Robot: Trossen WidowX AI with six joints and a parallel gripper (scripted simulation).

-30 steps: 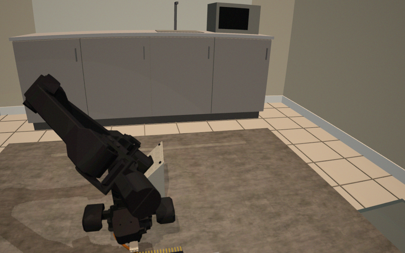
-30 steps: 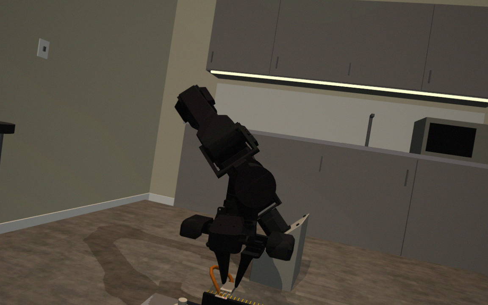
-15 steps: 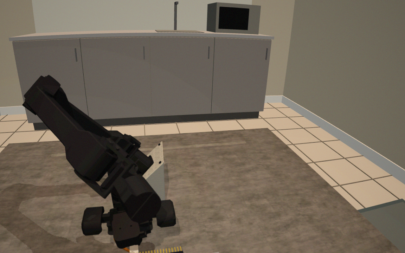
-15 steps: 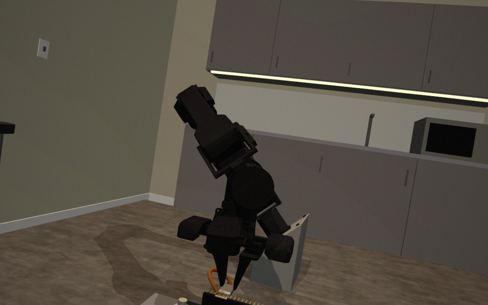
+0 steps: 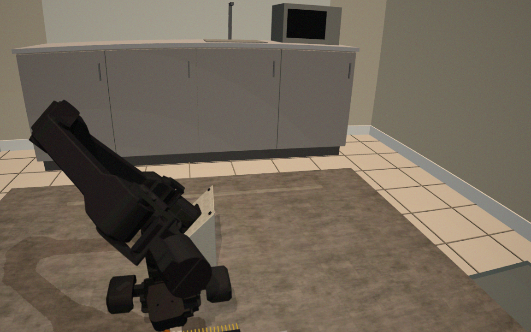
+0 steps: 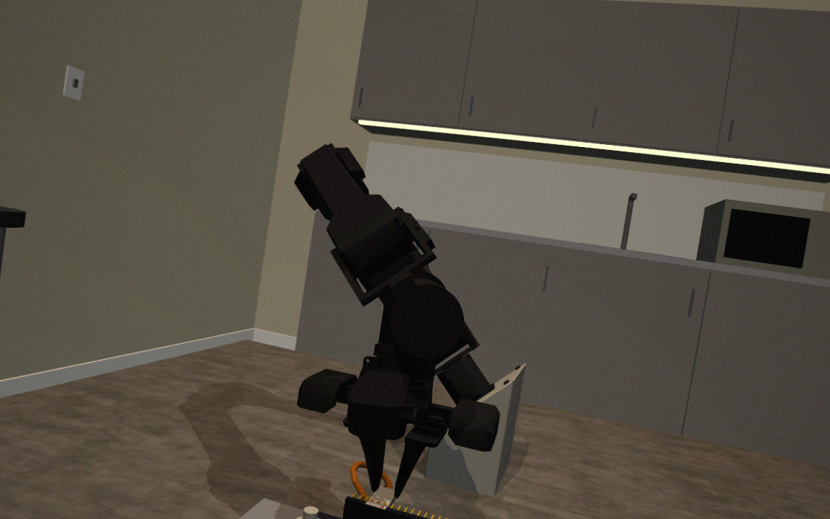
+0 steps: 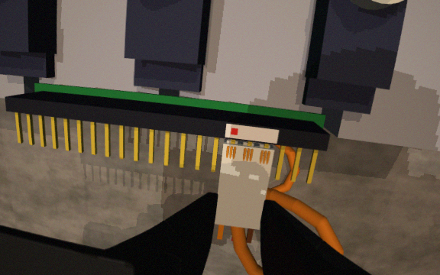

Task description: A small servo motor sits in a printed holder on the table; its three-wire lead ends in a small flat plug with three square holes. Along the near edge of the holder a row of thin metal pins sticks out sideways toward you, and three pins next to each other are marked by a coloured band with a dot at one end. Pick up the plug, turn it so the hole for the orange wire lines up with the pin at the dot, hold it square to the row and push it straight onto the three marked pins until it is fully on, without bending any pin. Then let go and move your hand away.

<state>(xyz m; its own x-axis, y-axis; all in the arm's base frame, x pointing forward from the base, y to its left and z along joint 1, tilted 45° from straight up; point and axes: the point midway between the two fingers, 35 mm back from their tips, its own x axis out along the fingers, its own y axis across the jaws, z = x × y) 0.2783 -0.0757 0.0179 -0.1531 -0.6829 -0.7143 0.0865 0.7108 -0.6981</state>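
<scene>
Right now my gripper tip is 30 mm short of the cream band. Round my gripper tip: grey holder plate (190 mm ahead, 50 mm below, 20 mm to the left); then red dot (30 mm ahead).
</scene>
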